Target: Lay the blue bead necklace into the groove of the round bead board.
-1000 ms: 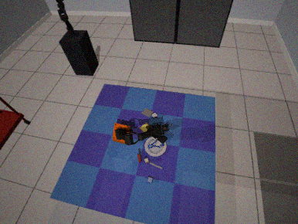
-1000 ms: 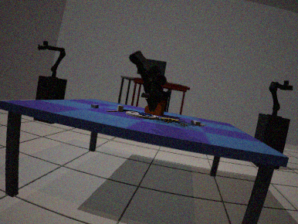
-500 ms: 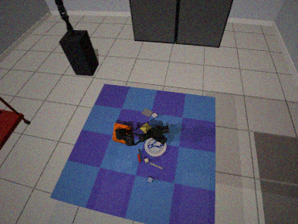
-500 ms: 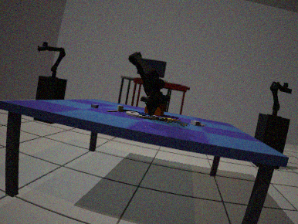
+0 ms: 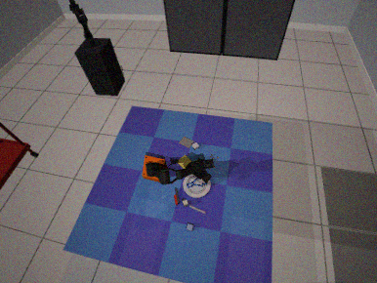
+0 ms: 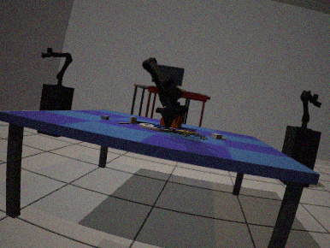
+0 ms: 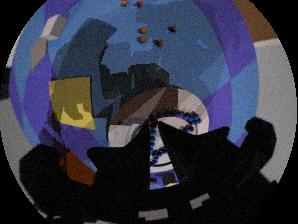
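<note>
The round white bead board lies 10 mm behind my gripper tip, 50 mm to the right of it and 10 mm below it. Also, from my gripper tip: red-handled tool (130 mm behind, 170 mm to the right, 10 mm below); then yellow card (110 mm behind, 110 mm to the left, 10 mm below); then thin pale stick (20 mm ahead, 230 mm to the right, 10 mm below).
</note>
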